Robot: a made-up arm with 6 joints. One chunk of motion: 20 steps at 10 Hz.
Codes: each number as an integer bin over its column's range. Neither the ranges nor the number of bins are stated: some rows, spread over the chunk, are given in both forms.
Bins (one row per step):
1: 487 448 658 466 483 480
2: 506 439 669 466 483 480
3: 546 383 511 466 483 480
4: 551 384 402 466 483 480
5: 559 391 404 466 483 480
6: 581 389 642 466 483 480
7: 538 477 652 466 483 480
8: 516 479 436 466 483 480
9: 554 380 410 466 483 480
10: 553 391 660 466 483 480
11: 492 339 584 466 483 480
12: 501 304 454 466 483 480
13: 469 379 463 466 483 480
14: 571 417 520 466 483 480
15: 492 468 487 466 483 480
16: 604 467 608 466 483 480
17: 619 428 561 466 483 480
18: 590 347 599 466 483 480
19: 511 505 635 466 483 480
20: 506 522 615 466 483 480
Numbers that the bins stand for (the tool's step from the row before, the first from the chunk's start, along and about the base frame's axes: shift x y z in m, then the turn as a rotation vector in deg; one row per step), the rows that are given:
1: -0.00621 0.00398 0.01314 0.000 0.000 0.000
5: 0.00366 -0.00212 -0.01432 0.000 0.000 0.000
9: 0.00297 -0.00330 -0.01368 0.000 0.000 0.000
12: -0.00429 -0.01144 -0.00892 0.000 0.000 0.000
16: 0.00983 0.00602 0.00773 0.000 0.000 0.000
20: -0.00361 0.01191 0.00849 0.000 0.000 0.000
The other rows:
2: -0.00361 0.00302 0.01432 0.000 0.000 0.000
3: 0.00188 -0.00298 -0.00276 0.000 0.000 0.000
4: 0.00256 -0.00287 -0.01454 0.000 0.000 0.000
6: 0.00668 -0.00234 0.01141 0.000 0.000 0.000
7: 0.00078 0.00709 0.01249 0.000 0.000 0.000
8: -0.00224 0.00730 -0.01086 0.000 0.000 0.000
10: 0.00284 -0.00212 0.01335 0.000 0.000 0.000
11: -0.00553 -0.00769 0.00514 0.000 0.000 0.000
13: -0.00868 -0.00341 -0.00795 0.000 0.000 0.000
14: 0.00531 0.00066 -0.00178 0.000 0.000 0.000
15: -0.00553 0.00613 -0.00535 0.000 0.000 0.000
17: 0.01189 0.00184 0.00265 0.000 0.000 0.000
18: 0.00791 -0.00683 0.00676 0.000 0.000 0.000
19: -0.00292 0.01009 0.01065 0.000 0.000 0.000

